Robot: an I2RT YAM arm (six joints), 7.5 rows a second.
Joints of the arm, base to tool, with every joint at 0 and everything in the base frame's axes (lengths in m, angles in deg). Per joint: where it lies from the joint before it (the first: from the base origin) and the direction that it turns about. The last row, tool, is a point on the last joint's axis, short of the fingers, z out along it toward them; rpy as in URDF.
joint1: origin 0 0 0.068 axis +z
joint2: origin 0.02 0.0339 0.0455 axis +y
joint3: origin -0.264 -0.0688 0 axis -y
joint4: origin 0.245 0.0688 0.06 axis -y
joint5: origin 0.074 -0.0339 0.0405 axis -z
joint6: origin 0.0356 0 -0.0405 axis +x
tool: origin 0 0 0 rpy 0 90 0
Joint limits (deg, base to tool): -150..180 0..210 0..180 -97..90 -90..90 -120..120
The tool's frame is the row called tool.
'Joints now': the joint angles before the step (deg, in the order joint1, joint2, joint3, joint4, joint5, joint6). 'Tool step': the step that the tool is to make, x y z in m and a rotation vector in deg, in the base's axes. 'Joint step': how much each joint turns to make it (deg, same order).
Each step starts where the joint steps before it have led.
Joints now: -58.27, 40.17, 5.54, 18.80, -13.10, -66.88
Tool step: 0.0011, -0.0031, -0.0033, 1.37, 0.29, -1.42
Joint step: 0.02, 2.52, 0.09, 1.30, 1.25, 0.88
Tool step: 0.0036, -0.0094, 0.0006, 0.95, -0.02, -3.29
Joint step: -0.02, 5.20, 1.39, 3.28, 2.97, 1.48
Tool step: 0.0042, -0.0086, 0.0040, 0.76, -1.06, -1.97
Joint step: -0.01, 3.79, 1.85, 2.11, 1.48, 1.85
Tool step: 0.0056, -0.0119, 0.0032, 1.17, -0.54, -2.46
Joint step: -0.09, 4.99, 2.55, 1.93, 1.94, 1.75
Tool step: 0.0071, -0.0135, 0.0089, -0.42, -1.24, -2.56
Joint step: 0.11, 4.16, 3.34, 1.95, 2.30, 1.59
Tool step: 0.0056, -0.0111, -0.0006, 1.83, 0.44, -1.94
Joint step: -0.01, 4.26, 2.54, -0.02, 1.66, 1.14
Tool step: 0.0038, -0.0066, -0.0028, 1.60, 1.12, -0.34
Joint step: 0.00, 2.83, 1.59, -0.72, 0.35, 0.01
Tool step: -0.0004, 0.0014, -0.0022, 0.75, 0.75, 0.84
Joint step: -0.01, -0.14, -0.17, -1.02, -0.71, -0.53
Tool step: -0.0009, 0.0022, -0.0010, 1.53, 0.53, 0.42
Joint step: 0.02, -0.81, 0.08, -2.46, -0.50, 0.18
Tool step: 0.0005, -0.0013, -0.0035, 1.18, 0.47, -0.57
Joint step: 0.00, 1.07, 0.18, -0.34, 0.44, 0.43
